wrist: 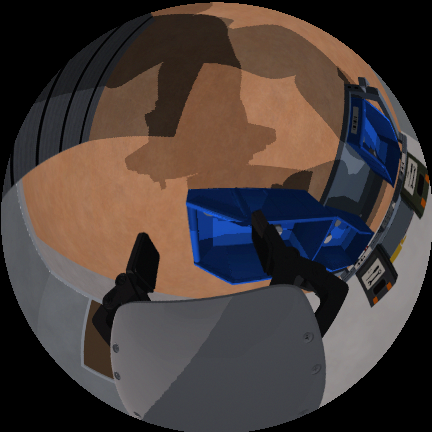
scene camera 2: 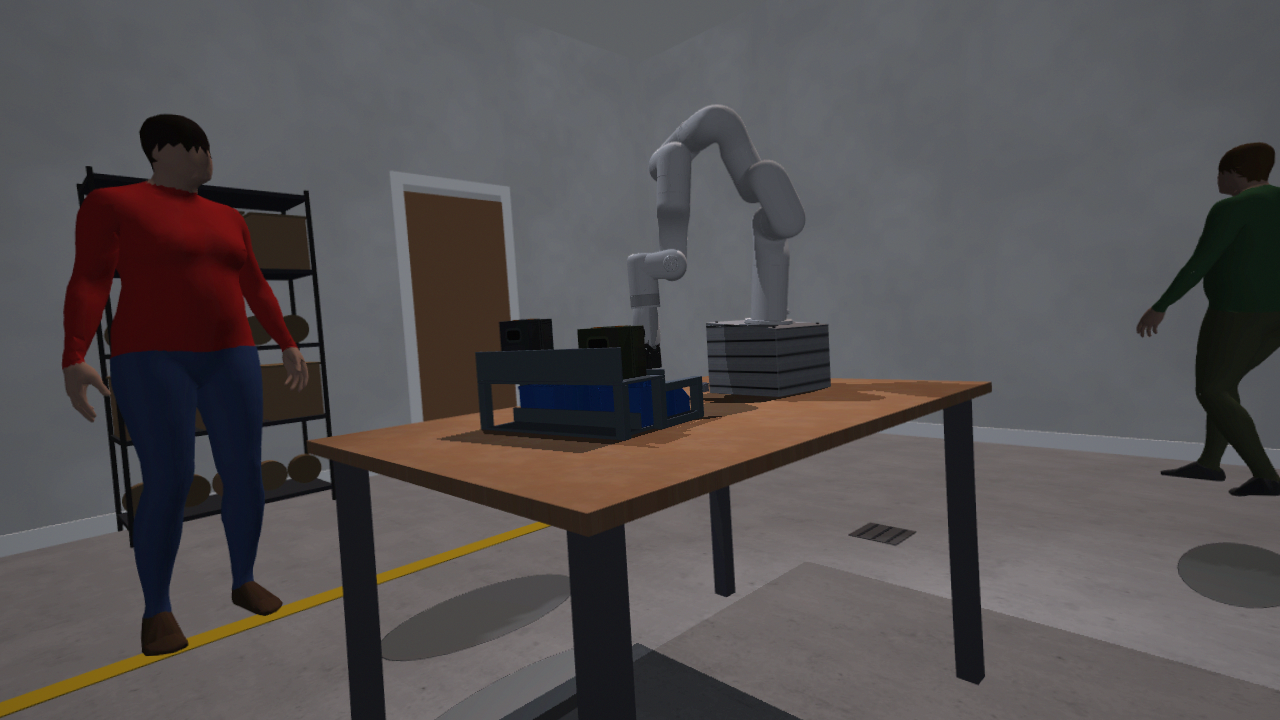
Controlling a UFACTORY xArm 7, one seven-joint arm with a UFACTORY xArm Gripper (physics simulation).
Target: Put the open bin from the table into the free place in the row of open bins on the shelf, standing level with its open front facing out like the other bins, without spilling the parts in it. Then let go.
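Frame: origin at the arm's base, x right, y down, z ahead, level; metres.
Seen in the pictures: gripper, fingertip midpoint: (wrist: 199, 235); arm's base, origin of the base link: (scene camera 2: 768, 323).
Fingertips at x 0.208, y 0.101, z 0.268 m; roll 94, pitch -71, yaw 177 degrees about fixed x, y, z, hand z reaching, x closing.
Note:
Offsets run from my fingertips to a thing's top centre. "spot": to the spot under its first point. Level surfaces: height alone.
The open blue bin @(spot: dx +0.087, dy +0.046, dz +0.032 m) (wrist: 215, 260) stands on the table, its open top toward the wrist camera, with grey round parts inside. My gripper (wrist: 199, 235) (scene camera 2: 654, 355) is open and empty. In the wrist view its right finger overlaps the bin and its left finger is over the table beside it; whether they touch the bin cannot be told. The grey shelf (wrist: 350, 182) (scene camera 2: 547, 365) holds a blue bin @(spot: dx -0.209, dy +0.071, dz +0.345 m) (wrist: 375, 142) at one end and another blue bin @(spot: dx +0.065, dy +0.048, dz +0.376 m) (wrist: 347, 245) at the other, both with parts. The free place lies between them. The shelf partly hides the blue bins in the scene view.
Two dark labelled cases @(dx +0.041, dy -0.144, dz +0.388 m) (wrist: 378, 275) (wrist: 415, 181) (scene camera 2: 526, 334) @(dx -0.190, dy -0.117, dz +0.394 m) (scene camera 2: 611, 340) stand at the shelf's top. The striped base block (scene camera 2: 771, 358) (wrist: 70, 105) stands on the wooden table @(dy +0.080 m) (scene camera 2: 769, 447). One person (scene camera 2: 179, 268) stands at the left, another (scene camera 2: 1239, 268) at the right.

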